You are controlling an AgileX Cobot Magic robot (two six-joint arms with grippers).
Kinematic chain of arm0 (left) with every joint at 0, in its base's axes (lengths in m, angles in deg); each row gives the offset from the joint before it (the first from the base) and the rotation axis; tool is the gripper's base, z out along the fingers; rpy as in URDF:
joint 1: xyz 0 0 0.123 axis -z
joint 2: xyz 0 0 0 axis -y
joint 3: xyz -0.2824 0 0.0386 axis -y
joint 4: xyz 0.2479 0 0.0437 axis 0.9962 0 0.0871
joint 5: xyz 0 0 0 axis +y
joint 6: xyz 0.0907 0 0.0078 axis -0.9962 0 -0.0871
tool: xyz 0 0 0 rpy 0 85 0
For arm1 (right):
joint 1: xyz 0 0 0.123 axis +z
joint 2: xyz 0 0 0 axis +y
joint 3: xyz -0.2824 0 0.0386 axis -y
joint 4: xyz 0.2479 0 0.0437 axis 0.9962 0 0.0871
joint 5: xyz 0 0 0 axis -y
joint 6: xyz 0.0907 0 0.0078 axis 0.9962 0 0.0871
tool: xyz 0 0 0 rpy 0 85 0
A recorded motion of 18 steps. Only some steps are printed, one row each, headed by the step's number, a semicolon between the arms.
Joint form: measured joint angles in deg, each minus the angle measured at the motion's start. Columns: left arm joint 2, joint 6, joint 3, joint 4, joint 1, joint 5; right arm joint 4, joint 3, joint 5, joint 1, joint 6, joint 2.
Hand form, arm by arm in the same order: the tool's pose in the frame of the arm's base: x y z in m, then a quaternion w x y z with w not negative. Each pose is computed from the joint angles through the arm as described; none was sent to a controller.
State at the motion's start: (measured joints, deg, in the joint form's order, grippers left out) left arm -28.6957 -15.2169 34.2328 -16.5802 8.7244 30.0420; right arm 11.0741 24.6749 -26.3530 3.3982 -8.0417 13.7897
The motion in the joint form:
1: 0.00 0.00 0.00 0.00 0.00 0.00; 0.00 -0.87 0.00 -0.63 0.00 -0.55
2: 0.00 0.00 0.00 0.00 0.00 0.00; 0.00 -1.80 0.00 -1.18 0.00 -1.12
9: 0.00 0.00 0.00 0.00 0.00 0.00; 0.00 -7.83 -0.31 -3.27 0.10 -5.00
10: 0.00 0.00 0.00 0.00 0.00 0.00; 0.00 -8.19 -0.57 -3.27 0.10 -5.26
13: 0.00 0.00 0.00 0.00 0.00 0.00; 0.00 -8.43 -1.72 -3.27 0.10 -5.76
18: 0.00 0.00 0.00 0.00 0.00 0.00; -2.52 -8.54 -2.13 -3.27 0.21 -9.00
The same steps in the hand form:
1: 0.0956 -0.0279 0.3312 0.57758 0.10865 0.80306 -0.09844; 0.0584 0.0106 0.2972 0.63791 -0.03310 0.76714 0.05884
2: 0.0956 -0.0279 0.3312 0.57758 0.10865 0.80306 -0.09844; 0.0579 0.0100 0.2925 0.63577 -0.02932 0.76930 0.05577
9: 0.0956 -0.0279 0.3312 0.57758 0.10865 0.80306 -0.09844; 0.0544 0.0080 0.2615 0.61999 -0.01415 0.78318 0.04521
10: 0.0956 -0.0279 0.3312 0.57758 0.10865 0.80306 -0.09844; 0.0540 0.0081 0.2593 0.61754 -0.01441 0.78509 0.04544
13: 0.0956 -0.0279 0.3312 0.57758 0.10865 0.80306 -0.09844; 0.0526 0.0084 0.2566 0.61148 -0.01581 0.78974 0.04635
18: 0.0956 -0.0279 0.3312 0.57758 0.10865 0.80306 -0.09844; 0.0451 0.0066 0.2578 0.62985 -0.02527 0.77585 0.02661

